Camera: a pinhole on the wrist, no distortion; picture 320 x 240 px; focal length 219.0 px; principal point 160.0 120.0 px. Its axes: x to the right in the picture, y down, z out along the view. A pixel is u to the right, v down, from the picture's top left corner.
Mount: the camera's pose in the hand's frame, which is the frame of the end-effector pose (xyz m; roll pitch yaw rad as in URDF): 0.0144 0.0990 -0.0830 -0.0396 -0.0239 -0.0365
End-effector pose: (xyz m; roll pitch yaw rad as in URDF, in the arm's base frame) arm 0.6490 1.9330 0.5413 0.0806 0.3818 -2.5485
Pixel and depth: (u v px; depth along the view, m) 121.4 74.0 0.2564
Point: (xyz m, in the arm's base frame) 0.6476 1.8802 0.7210
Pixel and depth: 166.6 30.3 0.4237
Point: 0.4871 1.9269 0.8542
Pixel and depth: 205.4 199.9 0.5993
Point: 0.5458 1.5079 0.9885
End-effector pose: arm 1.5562 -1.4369 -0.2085 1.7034 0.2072 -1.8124
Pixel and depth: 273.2 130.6 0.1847
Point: 1.4127 -1.5290 -0.1351
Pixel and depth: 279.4 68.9 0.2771
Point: 1.3212 -1.5398 -0.2277
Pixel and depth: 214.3 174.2 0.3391
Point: 1.2567 -1.4913 -0.0731
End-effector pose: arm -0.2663 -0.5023 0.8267 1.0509 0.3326 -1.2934
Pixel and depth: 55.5 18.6 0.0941
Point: -0.2505 -0.4841 0.8933
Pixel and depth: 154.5 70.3 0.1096
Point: -0.2421 -0.5313 0.9014
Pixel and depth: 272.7 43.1 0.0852
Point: -0.2160 -0.5639 0.8689
